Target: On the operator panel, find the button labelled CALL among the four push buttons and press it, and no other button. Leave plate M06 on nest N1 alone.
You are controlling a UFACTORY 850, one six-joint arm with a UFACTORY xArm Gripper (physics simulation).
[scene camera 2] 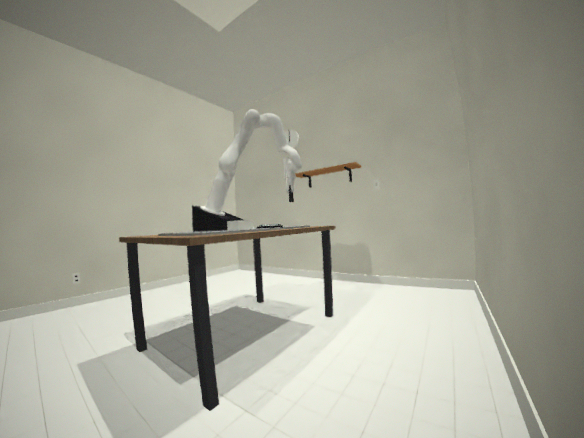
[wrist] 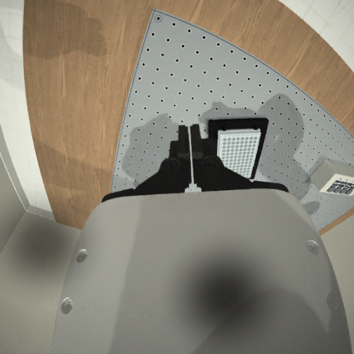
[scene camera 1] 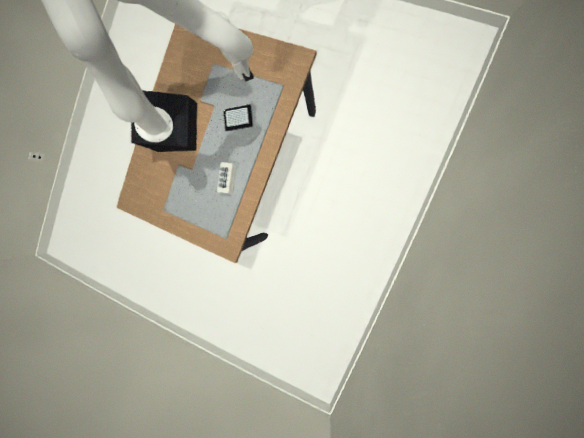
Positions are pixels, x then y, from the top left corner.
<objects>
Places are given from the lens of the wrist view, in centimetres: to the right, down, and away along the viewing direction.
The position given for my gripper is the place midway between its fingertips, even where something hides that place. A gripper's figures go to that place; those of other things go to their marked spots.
my gripper (wrist: 189,139): 1, -3, 14
plate M06 (wrist: 237,148): 12, -5, 33
black-framed nest (wrist: 214,125): 7, -10, 31
</objects>
